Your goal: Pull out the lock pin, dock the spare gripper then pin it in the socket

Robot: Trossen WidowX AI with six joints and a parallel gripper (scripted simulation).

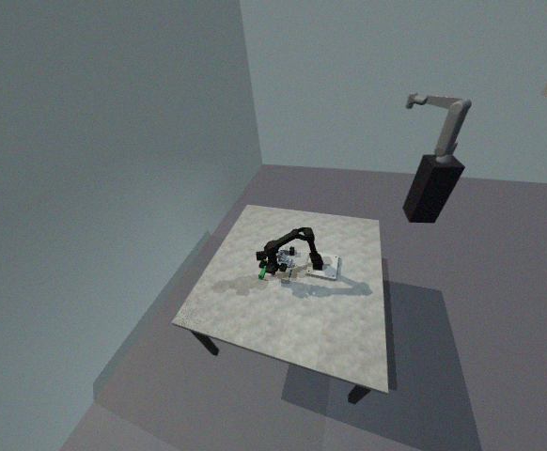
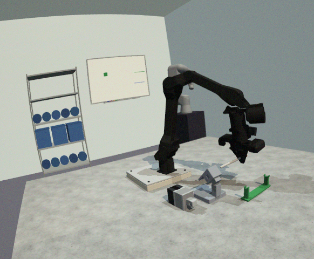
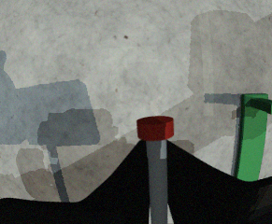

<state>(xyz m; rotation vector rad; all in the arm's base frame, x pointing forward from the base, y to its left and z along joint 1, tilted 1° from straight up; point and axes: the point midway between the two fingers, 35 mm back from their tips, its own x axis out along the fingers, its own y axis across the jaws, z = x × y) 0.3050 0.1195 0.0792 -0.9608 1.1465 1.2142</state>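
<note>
Now: gripper tip 100 mm short of the green cradle, 70 mm to the left of it and 50 mm above it. Round my gripper tip: grey socket (170 mm to the right, 30 mm behind, 20 mm below); spare gripper (270 mm to the right, 60 mm behind, 50 mm below).
</note>
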